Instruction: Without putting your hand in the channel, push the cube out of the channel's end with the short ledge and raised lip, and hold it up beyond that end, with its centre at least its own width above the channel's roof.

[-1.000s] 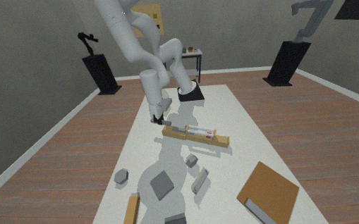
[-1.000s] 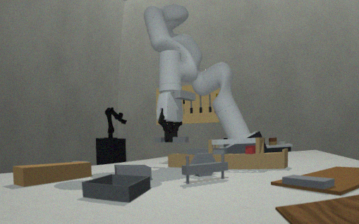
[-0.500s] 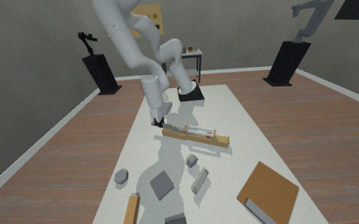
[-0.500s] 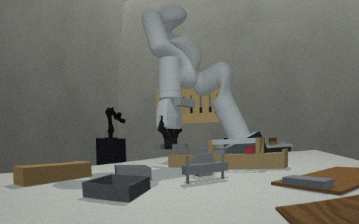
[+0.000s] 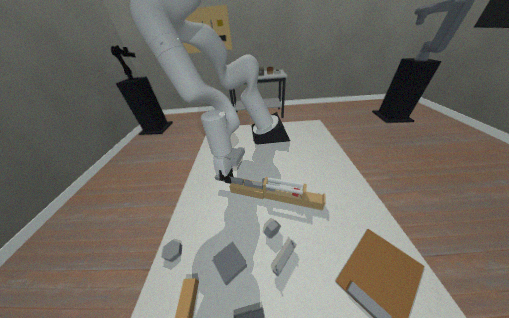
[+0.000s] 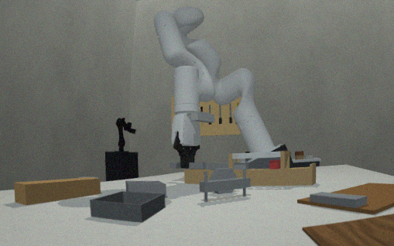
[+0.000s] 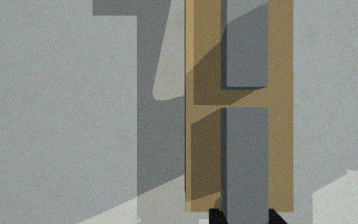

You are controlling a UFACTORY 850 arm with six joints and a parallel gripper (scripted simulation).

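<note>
My hand is 300 mm to the right of the red cube, 80 mm short of it and 10 mm above it. The rest, counted from my hand: channel: 250 mm to the left, 60 mm ahead, 10 mm below; then grey stick: 10 mm below; then long wooden block: 490 mm ahead, 50 mm to the right, 50 mm below.
</note>
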